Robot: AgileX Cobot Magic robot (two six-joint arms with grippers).
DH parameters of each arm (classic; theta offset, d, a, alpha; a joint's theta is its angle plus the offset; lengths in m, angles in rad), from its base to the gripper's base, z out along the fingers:
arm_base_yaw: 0 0.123 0 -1.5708
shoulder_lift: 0.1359 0 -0.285 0
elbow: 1.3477 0 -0.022 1.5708
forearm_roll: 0 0.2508 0 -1.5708
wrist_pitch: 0 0 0.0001 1.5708
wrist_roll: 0 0.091 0 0
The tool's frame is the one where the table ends.
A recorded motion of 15 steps. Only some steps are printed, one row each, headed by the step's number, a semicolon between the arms.
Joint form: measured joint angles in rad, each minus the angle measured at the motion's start. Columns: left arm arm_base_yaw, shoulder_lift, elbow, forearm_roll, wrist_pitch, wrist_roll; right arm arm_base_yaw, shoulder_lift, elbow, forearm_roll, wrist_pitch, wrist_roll.
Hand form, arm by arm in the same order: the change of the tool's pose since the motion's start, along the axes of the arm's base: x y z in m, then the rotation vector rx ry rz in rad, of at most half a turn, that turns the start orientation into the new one. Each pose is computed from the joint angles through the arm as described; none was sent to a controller.
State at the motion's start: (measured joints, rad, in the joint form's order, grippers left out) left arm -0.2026 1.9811 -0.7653 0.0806 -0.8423 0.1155; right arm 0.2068 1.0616 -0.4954 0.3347 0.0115 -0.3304
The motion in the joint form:
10: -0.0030 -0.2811 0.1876 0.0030 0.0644 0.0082; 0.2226 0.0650 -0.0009 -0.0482 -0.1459 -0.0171
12: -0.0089 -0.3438 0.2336 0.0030 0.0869 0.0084; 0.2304 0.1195 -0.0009 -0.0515 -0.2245 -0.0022
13: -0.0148 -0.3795 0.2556 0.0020 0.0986 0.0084; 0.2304 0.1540 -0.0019 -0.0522 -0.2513 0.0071
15: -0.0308 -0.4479 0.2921 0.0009 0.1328 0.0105; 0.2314 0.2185 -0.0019 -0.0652 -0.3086 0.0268
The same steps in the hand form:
10: -0.0520 0.0099 0.0469 0.0076 -0.0320 -0.0054; -0.0005 0.0464 -0.0023 -0.0519 -0.0957 0.2145
12: -0.0662 0.0112 0.0530 0.0105 -0.0268 -0.0104; 0.0080 0.0501 -0.0083 -0.0467 -0.1162 0.1988
13: -0.0736 0.0112 0.0571 0.0103 -0.0289 -0.0149; 0.0128 0.0516 -0.0139 -0.0461 -0.1080 0.1896
15: -0.0874 0.0100 0.0645 0.0142 -0.0278 -0.0291; 0.0212 0.0547 -0.0248 -0.0510 -0.1008 0.1790

